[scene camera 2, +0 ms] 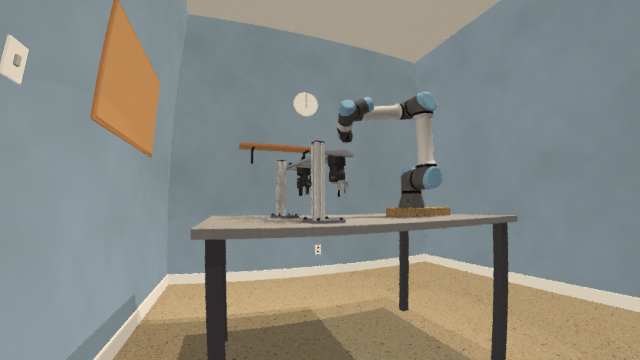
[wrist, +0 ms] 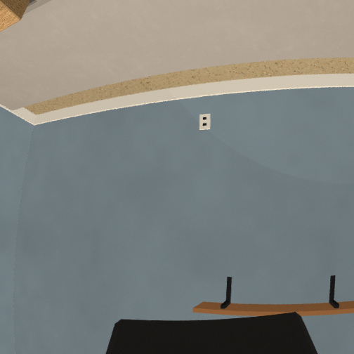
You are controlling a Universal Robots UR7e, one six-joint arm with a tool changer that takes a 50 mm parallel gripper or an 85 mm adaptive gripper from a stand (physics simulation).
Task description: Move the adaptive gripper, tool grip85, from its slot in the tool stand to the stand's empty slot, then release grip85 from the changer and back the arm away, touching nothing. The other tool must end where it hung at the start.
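The tool stand has two silver posts and a grey top rail. A dark tool with black fingers hangs between the posts. A second dark tool with pale fingers hangs right of the near post. Which one is grip85 is too small to tell, and so are their finger openings. The empty slot cannot be made out. The arm's changer end carries no tool and points down, above the second tool and slightly right of it, clear of the stand. A dark part of the wrist end shows at the bottom of the wrist view.
The arm's base stands on a wooden block at the right of the table. An orange-brown shelf with black brackets is on the back wall. A wall outlet shows in both views.
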